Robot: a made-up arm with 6 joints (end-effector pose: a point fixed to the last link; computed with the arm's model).
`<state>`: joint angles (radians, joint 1 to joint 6).
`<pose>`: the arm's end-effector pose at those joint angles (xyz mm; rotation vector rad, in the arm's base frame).
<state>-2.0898 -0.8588 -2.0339 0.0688 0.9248 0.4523</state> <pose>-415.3 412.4 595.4 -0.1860 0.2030 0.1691</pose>
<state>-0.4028 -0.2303 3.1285 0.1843 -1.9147 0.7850</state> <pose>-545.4 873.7 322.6 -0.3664 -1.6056 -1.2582</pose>
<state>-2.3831 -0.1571 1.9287 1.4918 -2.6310 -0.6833</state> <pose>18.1 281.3 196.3 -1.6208 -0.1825 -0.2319</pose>
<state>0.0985 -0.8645 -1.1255 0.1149 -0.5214 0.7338</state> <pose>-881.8 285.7 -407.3 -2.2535 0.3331 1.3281</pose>
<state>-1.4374 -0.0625 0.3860 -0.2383 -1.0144 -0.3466</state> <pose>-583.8 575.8 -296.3 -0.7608 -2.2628 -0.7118</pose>
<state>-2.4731 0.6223 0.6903 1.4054 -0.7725 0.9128</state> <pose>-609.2 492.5 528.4 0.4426 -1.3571 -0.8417</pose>
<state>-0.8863 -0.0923 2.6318 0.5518 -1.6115 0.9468</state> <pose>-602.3 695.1 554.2 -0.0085 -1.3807 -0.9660</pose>
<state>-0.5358 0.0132 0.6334 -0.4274 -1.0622 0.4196</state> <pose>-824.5 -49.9 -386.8 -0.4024 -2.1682 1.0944</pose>
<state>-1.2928 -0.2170 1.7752 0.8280 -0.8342 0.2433</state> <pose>-254.8 707.6 639.7 -0.2917 -0.9774 -1.4823</pose>
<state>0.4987 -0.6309 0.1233 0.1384 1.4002 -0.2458</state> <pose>-514.3 400.4 -300.7 -1.3036 -0.9341 -0.0272</pose>
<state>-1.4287 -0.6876 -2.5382 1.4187 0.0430 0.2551</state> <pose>-593.8 -306.2 -109.3 -2.4289 -0.8646 1.7246</pose>
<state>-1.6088 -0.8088 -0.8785 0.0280 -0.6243 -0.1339</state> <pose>-688.3 629.1 -194.5 -1.5261 -1.1942 0.3262</pose>
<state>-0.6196 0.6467 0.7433 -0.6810 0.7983 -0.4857</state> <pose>-475.1 -240.6 346.4 0.4424 -0.4138 0.9860</pose>
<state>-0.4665 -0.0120 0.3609 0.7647 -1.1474 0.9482</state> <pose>-581.3 293.3 -634.5 -1.6864 -1.4255 1.0433</pose>
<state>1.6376 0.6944 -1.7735 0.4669 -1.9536 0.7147</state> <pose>57.1 910.3 -74.5 -1.5731 -0.8378 -0.7562</pose>
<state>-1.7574 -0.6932 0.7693 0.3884 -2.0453 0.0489</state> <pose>63.3 690.8 -104.1 -2.3099 -0.7880 -0.7891</pose>
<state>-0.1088 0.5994 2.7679 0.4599 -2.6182 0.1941</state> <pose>-413.8 690.3 -99.3 -1.9007 -1.2131 0.0629</pose>
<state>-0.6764 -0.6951 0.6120 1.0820 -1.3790 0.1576</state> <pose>265.3 376.2 -511.5 -2.8843 -0.8356 -0.6408</pose>
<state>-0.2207 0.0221 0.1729 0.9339 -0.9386 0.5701</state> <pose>-405.5 54.5 -687.3 -2.1298 -1.6219 1.0631</pose>
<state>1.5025 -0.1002 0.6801 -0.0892 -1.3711 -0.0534</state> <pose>-535.8 -365.3 175.3 0.8536 0.9983 -2.1717</pose>
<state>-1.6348 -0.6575 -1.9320 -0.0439 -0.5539 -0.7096</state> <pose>-766.2 166.3 -54.1 -1.9103 -1.3194 1.2935</pose>
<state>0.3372 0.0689 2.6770 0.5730 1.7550 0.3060</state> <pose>-556.1 126.7 -54.9 2.0240 -0.2930 -0.7131</pose>
